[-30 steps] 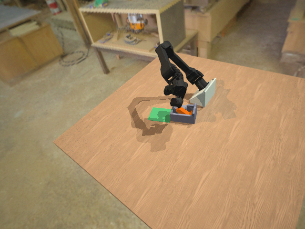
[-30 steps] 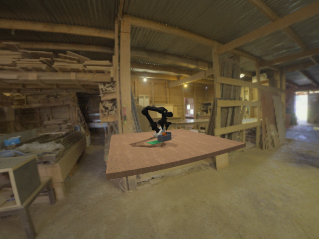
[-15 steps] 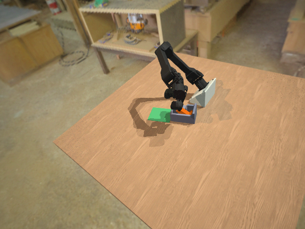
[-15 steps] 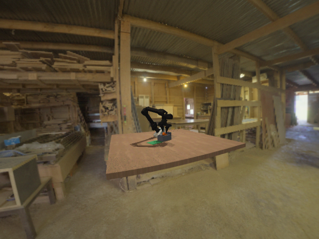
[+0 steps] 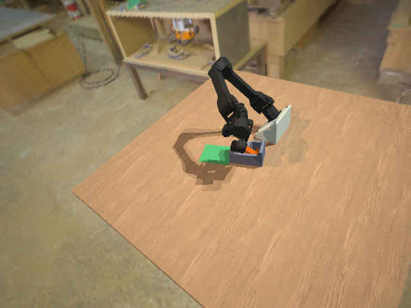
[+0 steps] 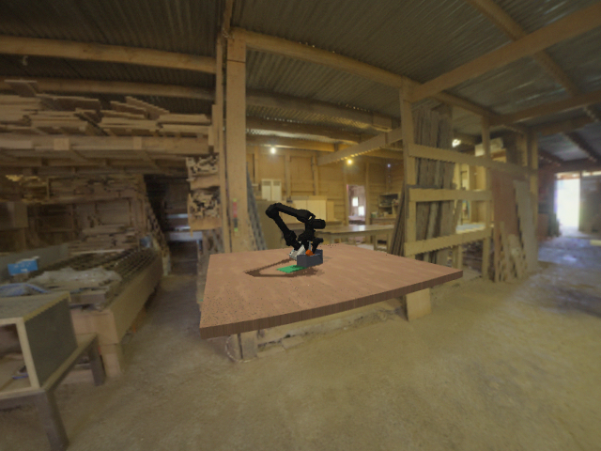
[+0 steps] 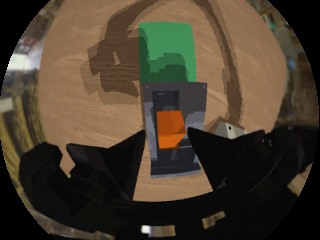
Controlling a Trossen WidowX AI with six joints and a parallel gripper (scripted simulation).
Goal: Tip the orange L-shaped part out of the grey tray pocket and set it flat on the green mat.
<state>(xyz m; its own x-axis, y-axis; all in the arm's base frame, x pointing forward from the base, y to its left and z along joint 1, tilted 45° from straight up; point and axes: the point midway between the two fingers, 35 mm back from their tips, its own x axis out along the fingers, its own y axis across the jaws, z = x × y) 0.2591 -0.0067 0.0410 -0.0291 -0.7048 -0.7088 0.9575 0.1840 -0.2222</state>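
Right now the orange L-shaped part is 40 mm below my gripper tip, 30 mm to the left of it and 30 mm behind it. The rest, counted from my gripper tip: green mat: 140 mm to the right, 90 mm below, 30 mm ahead.
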